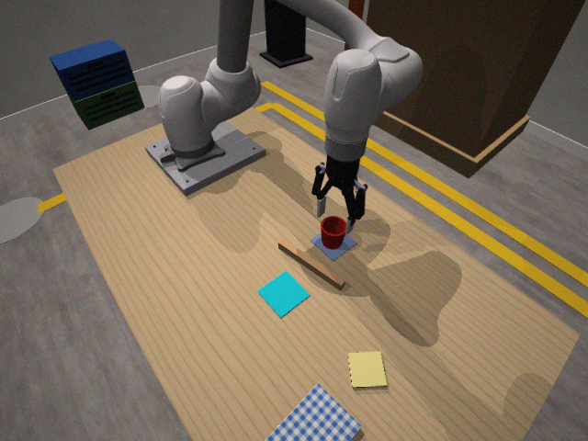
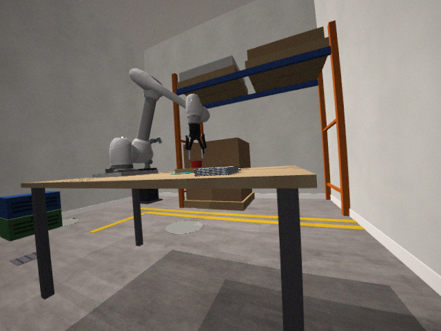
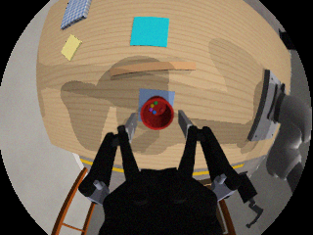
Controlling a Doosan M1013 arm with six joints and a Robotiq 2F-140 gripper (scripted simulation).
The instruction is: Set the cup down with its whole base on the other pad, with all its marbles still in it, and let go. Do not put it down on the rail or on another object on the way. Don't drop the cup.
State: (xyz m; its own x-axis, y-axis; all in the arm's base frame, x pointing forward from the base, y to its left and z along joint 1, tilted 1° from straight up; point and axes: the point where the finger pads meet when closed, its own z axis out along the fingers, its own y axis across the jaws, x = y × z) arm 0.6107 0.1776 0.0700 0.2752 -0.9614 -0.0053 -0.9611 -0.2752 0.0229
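Right now my hand is 90 mm above the red cup. From my hand the other things lie so: cyan pad 60 mm ahead, 210 mm to the right, 120 mm below; wooden rail 30 mm ahead, 100 mm to the right, 110 mm below.
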